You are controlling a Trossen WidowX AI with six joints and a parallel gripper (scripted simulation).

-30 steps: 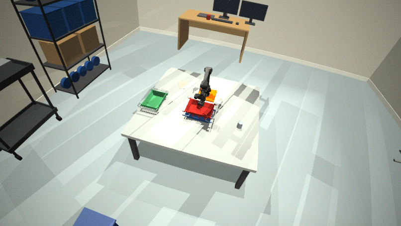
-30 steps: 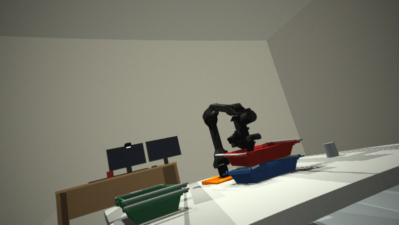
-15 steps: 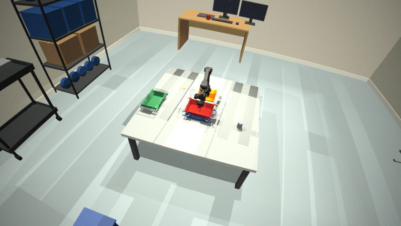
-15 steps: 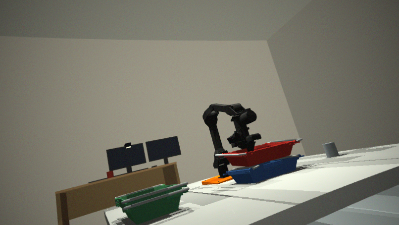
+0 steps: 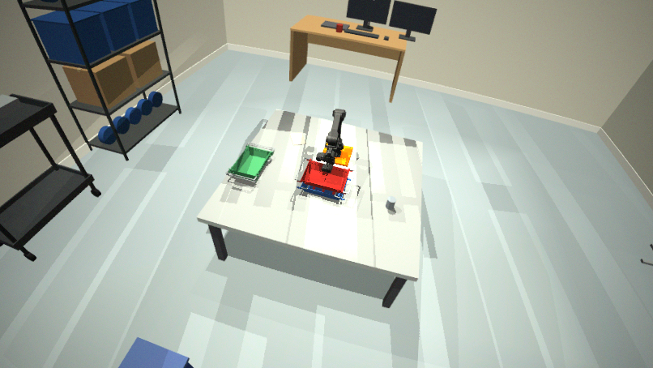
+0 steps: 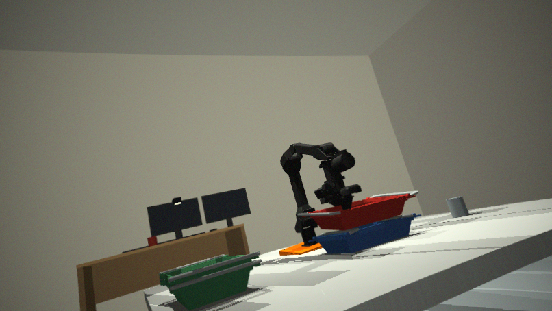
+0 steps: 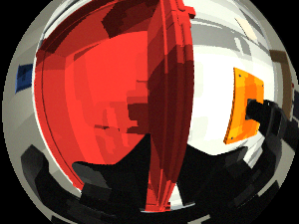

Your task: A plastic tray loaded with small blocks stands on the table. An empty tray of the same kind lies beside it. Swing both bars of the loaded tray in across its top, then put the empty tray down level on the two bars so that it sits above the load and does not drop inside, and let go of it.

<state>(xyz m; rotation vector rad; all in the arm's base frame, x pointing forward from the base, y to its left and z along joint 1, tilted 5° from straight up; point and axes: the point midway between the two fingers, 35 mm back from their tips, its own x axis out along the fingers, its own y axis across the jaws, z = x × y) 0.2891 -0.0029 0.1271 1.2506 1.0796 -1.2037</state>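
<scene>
Now: gripper tip 80 mm short of the red tray and 30 mm below it. The rest, counted from my gripper tip: paper (400 mm behind, 320 mm to the right, 90 mm below); grey cup (100 mm ahead, 430 mm to the left, 60 mm below).
</scene>
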